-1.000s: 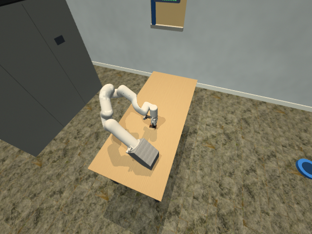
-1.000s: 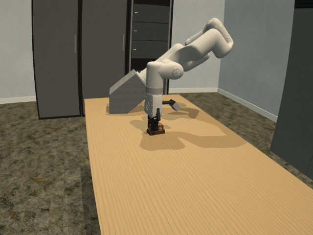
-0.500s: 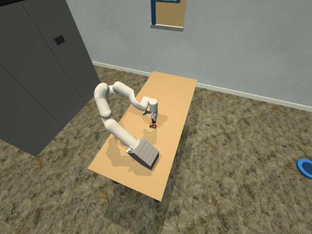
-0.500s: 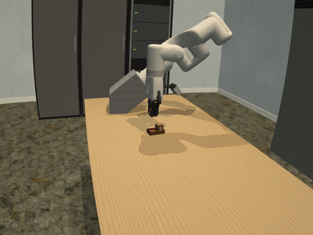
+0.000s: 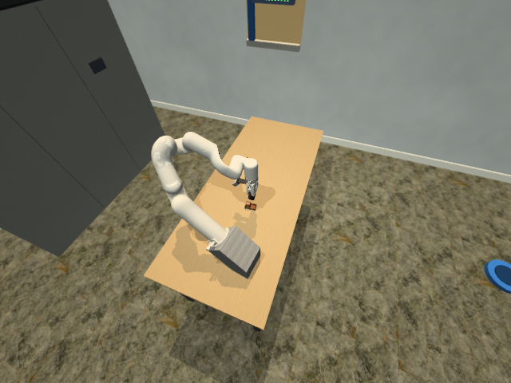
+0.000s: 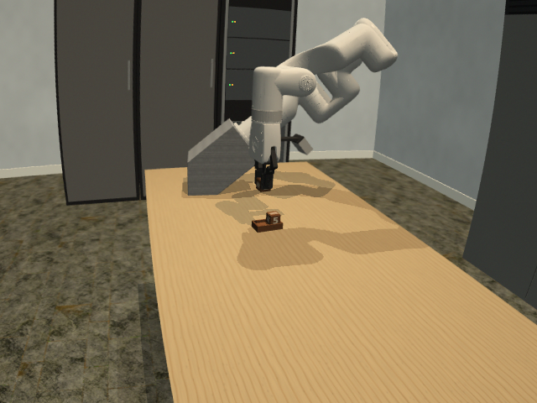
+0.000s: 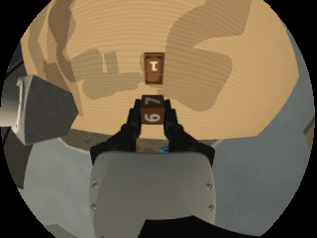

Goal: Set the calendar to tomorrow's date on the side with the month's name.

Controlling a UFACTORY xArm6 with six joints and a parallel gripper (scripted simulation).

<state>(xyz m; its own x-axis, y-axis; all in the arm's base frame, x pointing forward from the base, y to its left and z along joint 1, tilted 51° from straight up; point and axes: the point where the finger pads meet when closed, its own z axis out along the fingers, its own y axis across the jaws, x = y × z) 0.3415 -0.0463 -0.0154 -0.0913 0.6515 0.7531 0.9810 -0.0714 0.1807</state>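
Now: the brown calendar tray 130 mm below my hand and 20 mm to the left of it.
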